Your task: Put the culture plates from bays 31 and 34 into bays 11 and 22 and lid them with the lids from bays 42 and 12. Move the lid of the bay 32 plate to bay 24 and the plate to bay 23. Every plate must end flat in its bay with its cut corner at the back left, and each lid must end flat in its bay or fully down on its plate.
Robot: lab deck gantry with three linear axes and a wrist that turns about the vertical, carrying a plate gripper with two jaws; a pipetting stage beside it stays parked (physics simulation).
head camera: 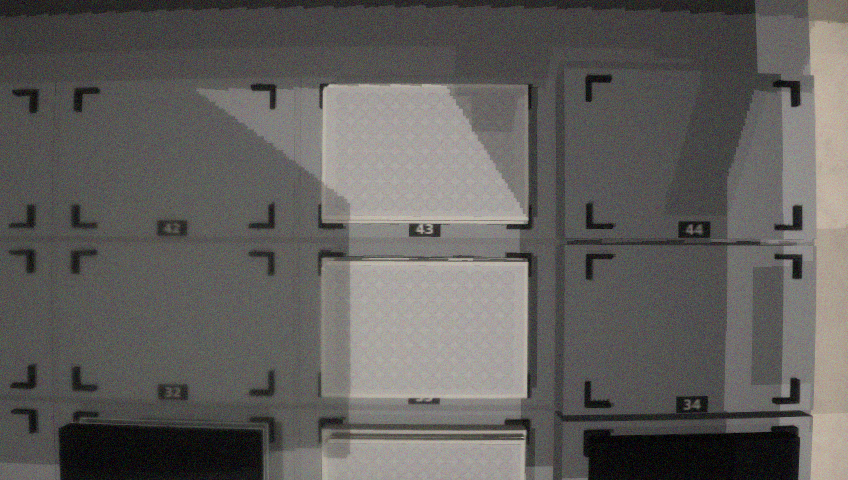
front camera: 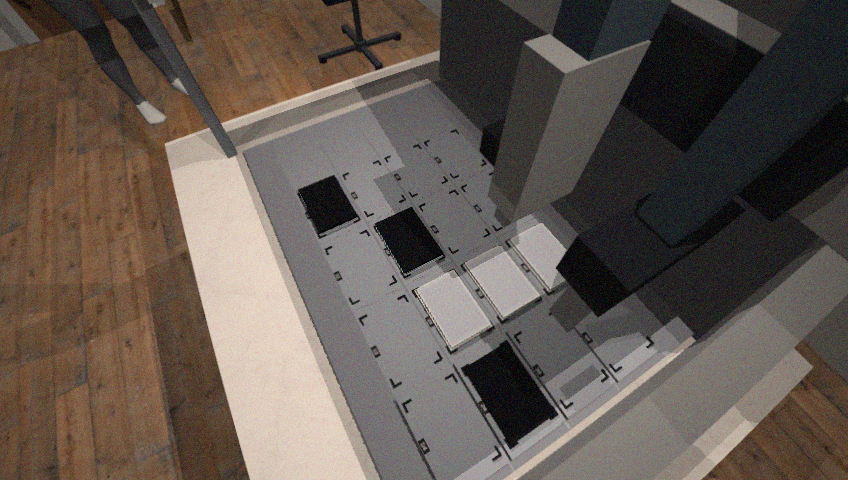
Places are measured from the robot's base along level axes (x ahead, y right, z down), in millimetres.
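Where they show: gripper, between the fingertips: (front camera: pixel 583 304); robot's base, origin of its link: (front camera: pixel 299 194).
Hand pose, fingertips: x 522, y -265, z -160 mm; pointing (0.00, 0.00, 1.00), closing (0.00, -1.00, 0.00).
Note:
Things, the pixels of their top centre, and the offset from my fingertips. "spot": a spot on its surface instead.
- pale plate, centre of its top: (front camera: pixel 452 306) dy +115, dx -130, dz +146 mm
- bay 33, a spot on its surface: (head camera: pixel 424 330) (front camera: pixel 501 278) spot: dy +8, dx -130, dz +145 mm
- bay 43, a spot on its surface: (head camera: pixel 416 154) (front camera: pixel 543 252) spot: dy -97, dx -135, dz +145 mm
A pale plate (front camera: pixel 453 310) (head camera: pixel 425 460) lies in bay 23. A black lid (front camera: pixel 510 393) (head camera: pixel 693 459) lies flat in bay 24. In bay 22 a black lid (front camera: pixel 409 240) (head camera: pixel 163 455) covers a plate whose pale rim shows at its edge. In bay 11 another black lid (front camera: pixel 328 204) covers a plate with a thin pale rim; bay 11 does not show in the head view. The cut corners are too small to tell. My gripper (front camera: pixel 589 279) is up over the deck near bay 43; its jaws are hidden in the front view and do not show in the head view.
Pale plates stand in bay 33 (front camera: pixel 502 282) (head camera: pixel 424 330) and bay 43 (front camera: pixel 538 252) (head camera: pixel 416 154). The gripper body partly hides the bay 43 plate in the front view. The beige block of the pipetting stage (front camera: pixel 541 130) hangs behind. A pale raised edge borders the deck.

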